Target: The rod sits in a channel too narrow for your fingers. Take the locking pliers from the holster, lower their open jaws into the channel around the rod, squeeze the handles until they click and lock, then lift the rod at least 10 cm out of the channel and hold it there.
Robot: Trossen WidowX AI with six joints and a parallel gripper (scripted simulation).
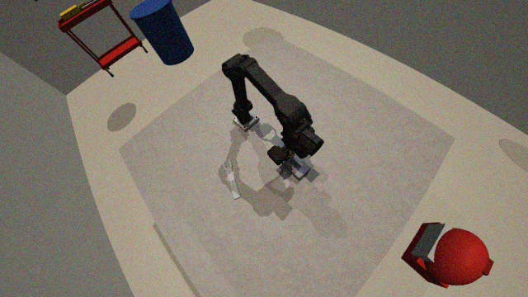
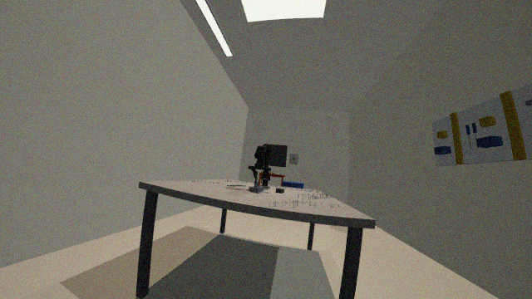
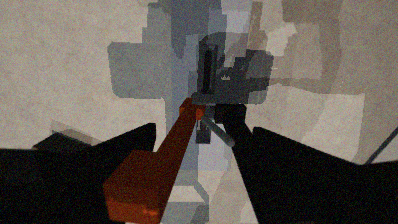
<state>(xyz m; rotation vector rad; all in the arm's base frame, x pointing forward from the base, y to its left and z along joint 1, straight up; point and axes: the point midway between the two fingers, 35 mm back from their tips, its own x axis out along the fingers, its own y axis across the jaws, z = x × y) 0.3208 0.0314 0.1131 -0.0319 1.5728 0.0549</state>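
Right now the orange handle is 20 mm to the left of my gripper tip. The rest, counted from my gripper tip: grey holster: 110 mm behind, 170 mm to the left, 90 mm below; flat fork-ended bar: 130 mm behind, 260 mm to the right, 100 mm below; grey channel block: 80 mm below.
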